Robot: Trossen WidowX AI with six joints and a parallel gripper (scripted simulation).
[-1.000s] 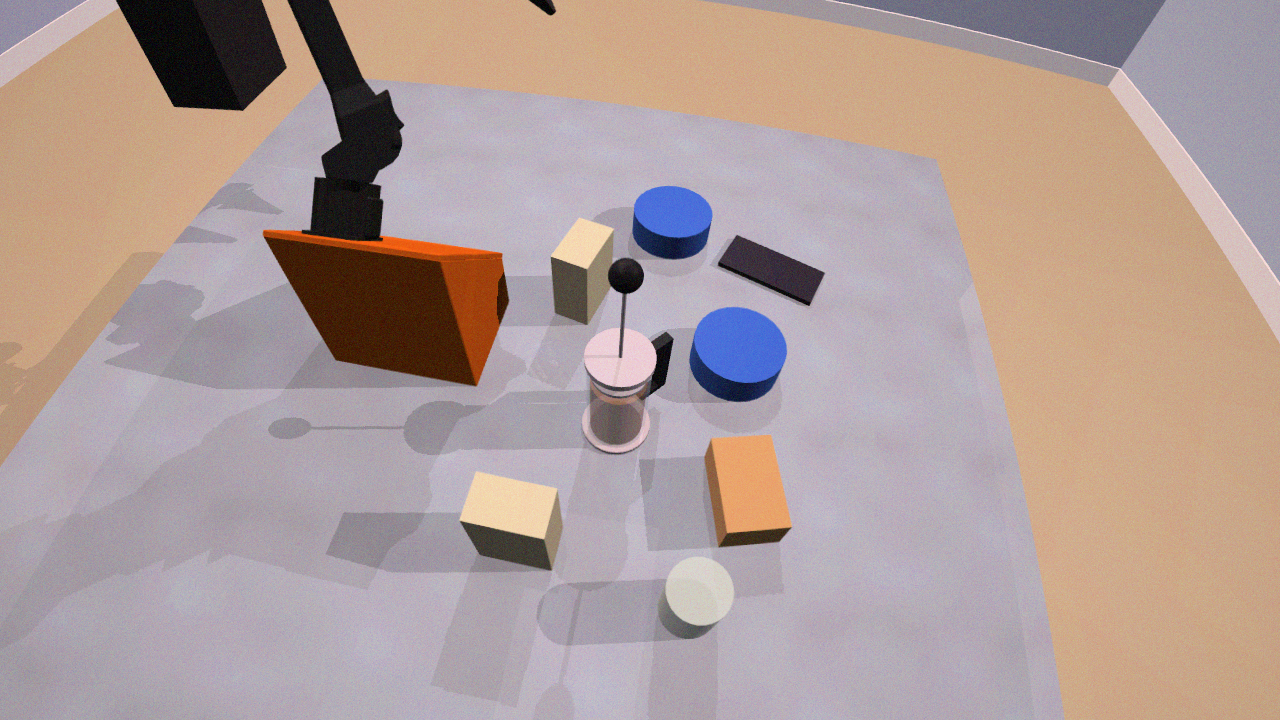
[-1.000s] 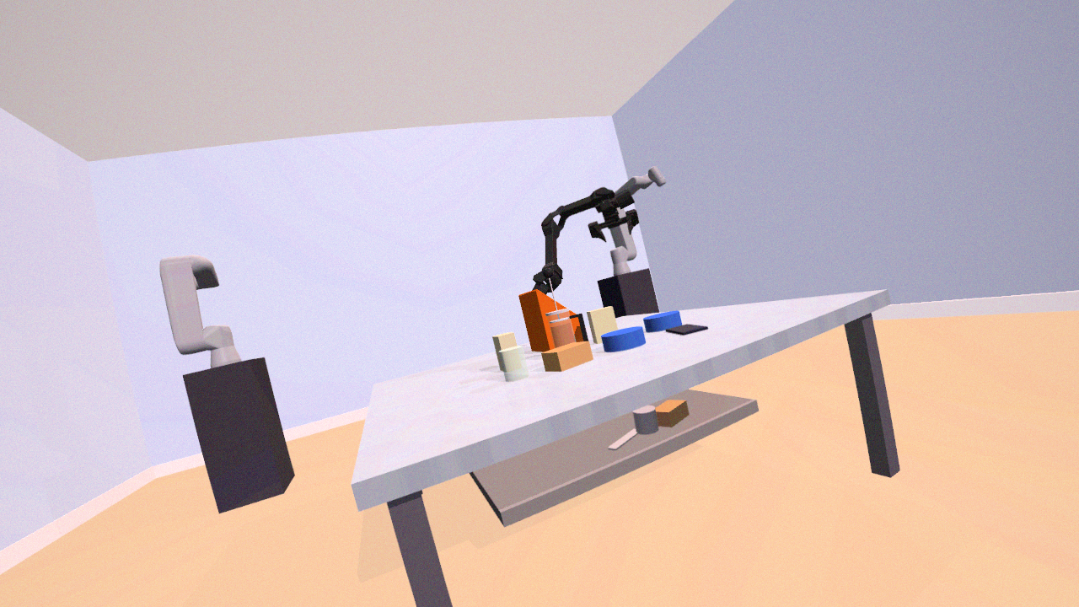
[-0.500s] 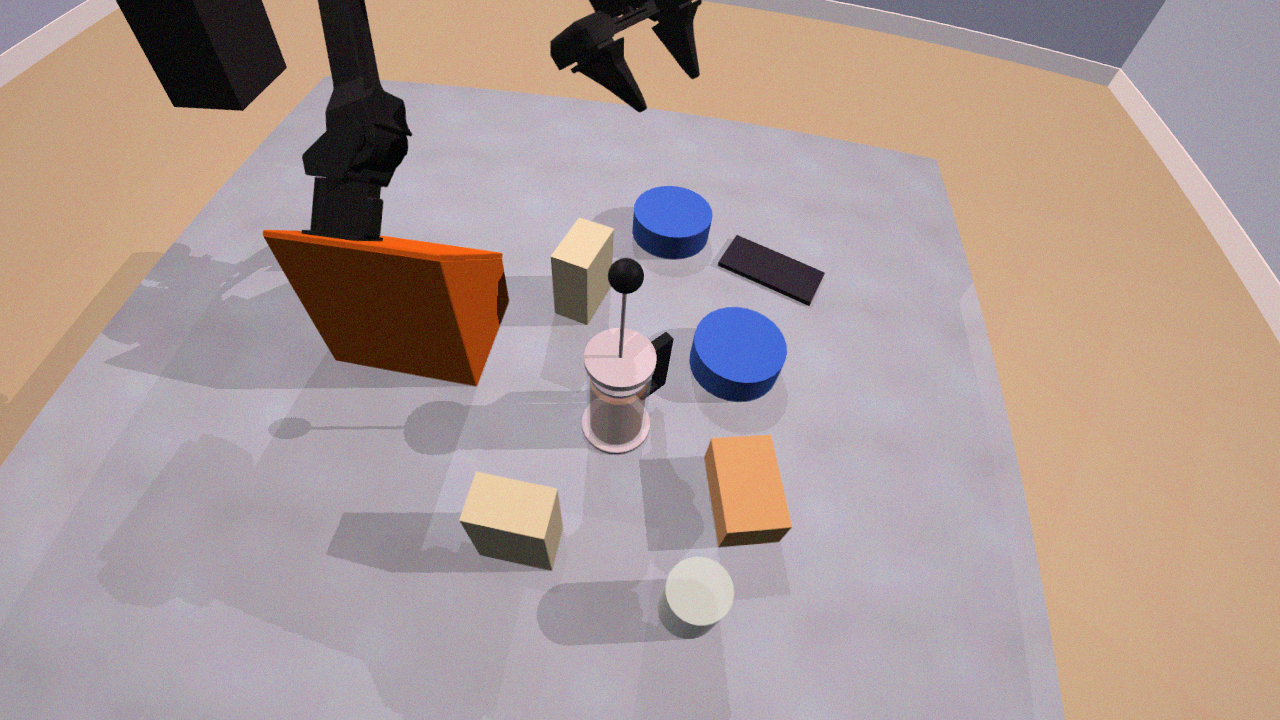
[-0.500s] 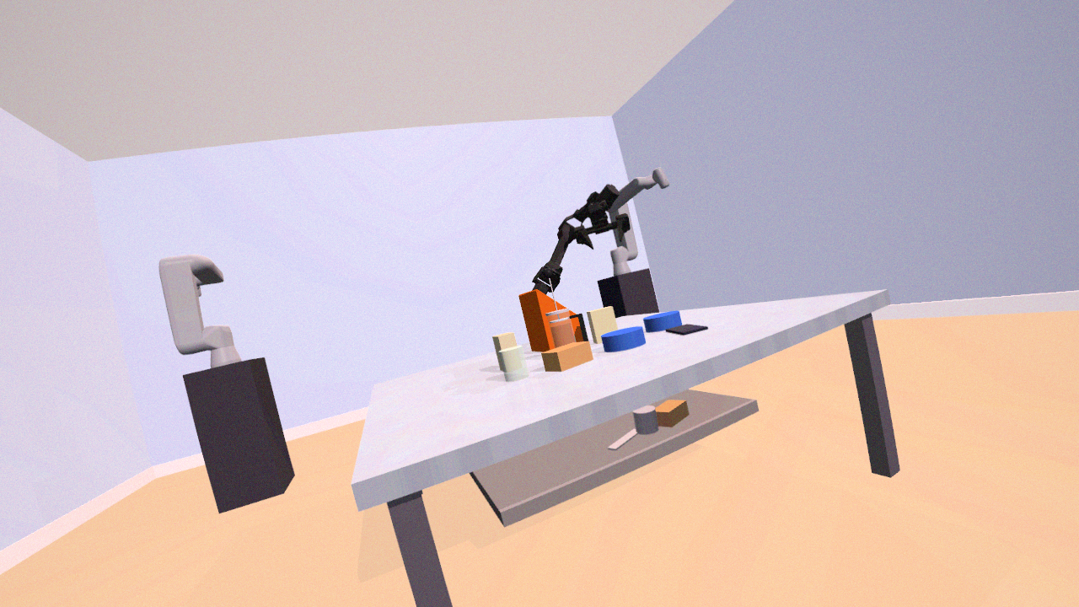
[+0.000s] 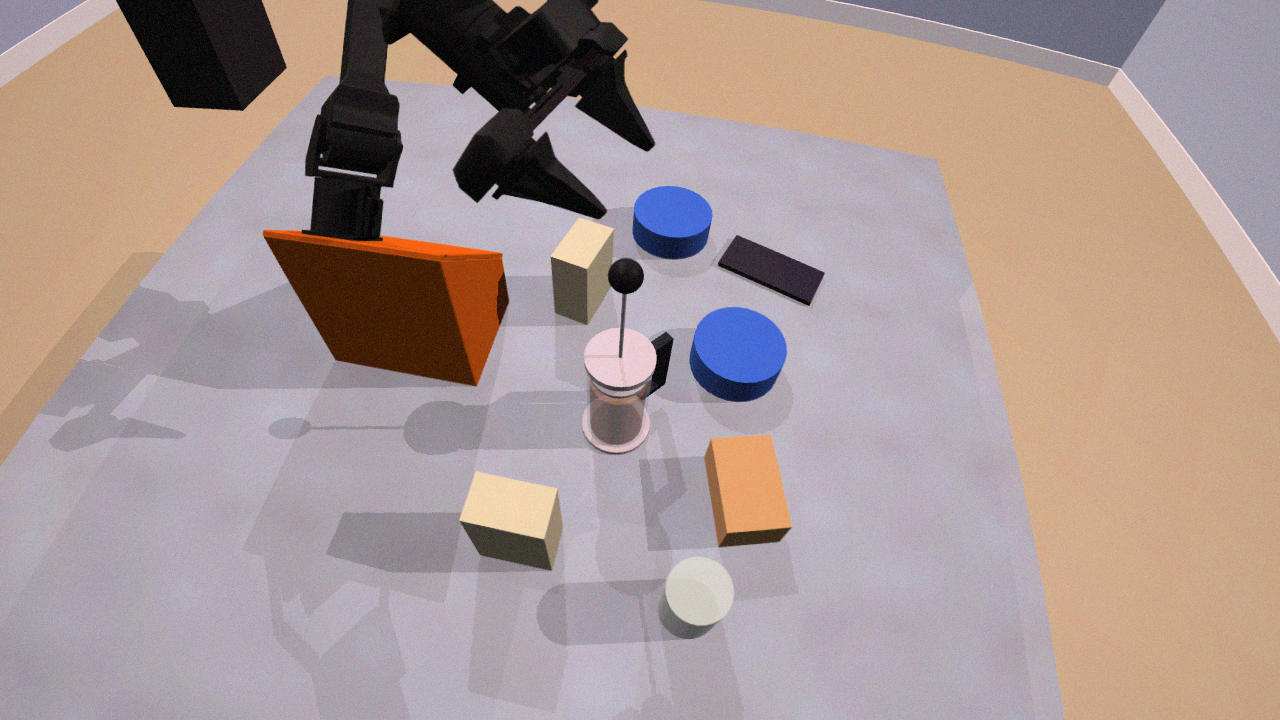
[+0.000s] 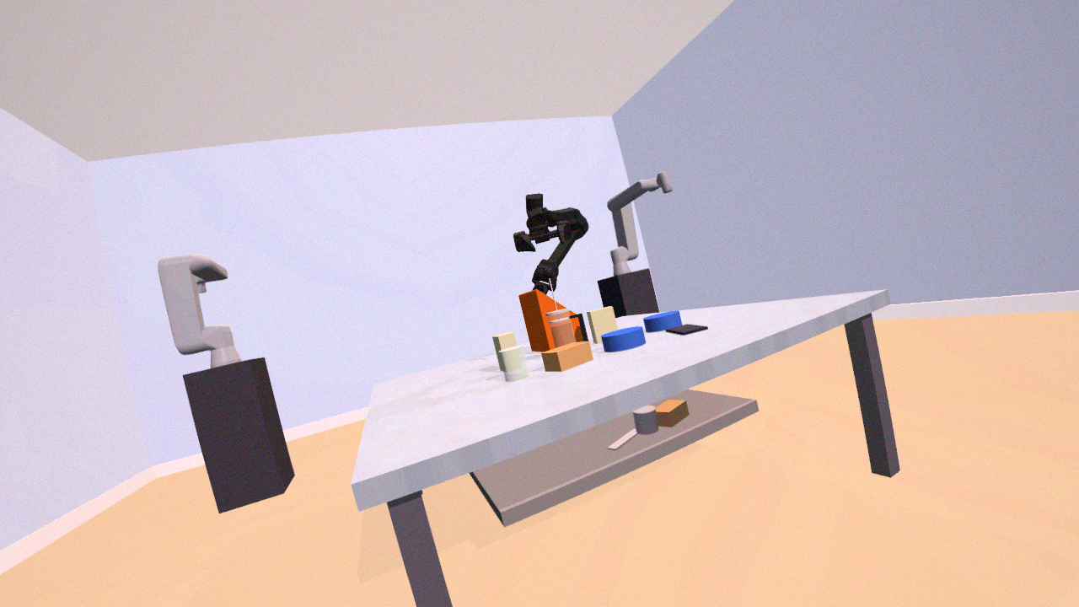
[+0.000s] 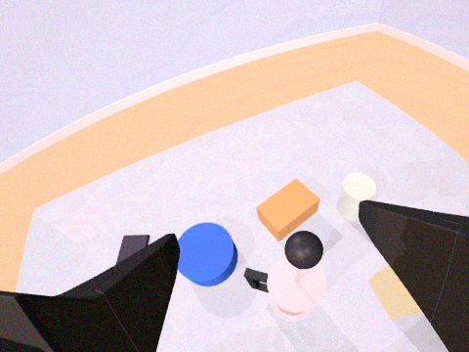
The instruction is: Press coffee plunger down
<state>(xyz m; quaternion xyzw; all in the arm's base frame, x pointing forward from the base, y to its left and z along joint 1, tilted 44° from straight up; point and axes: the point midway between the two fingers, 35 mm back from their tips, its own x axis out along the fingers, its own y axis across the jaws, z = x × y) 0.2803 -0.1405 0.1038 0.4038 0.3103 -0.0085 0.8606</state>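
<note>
Now: gripper tip 2 cm short of the coffee press, 2 cm to the left of it and 21 cm above it. From my gripper tip the other things lie so: pale cylinder 11 cm ahead, 23 cm to the right, 30 cm below; dark flat slab 20 cm ahead, 27 cm to the left, 34 cm below.
</note>
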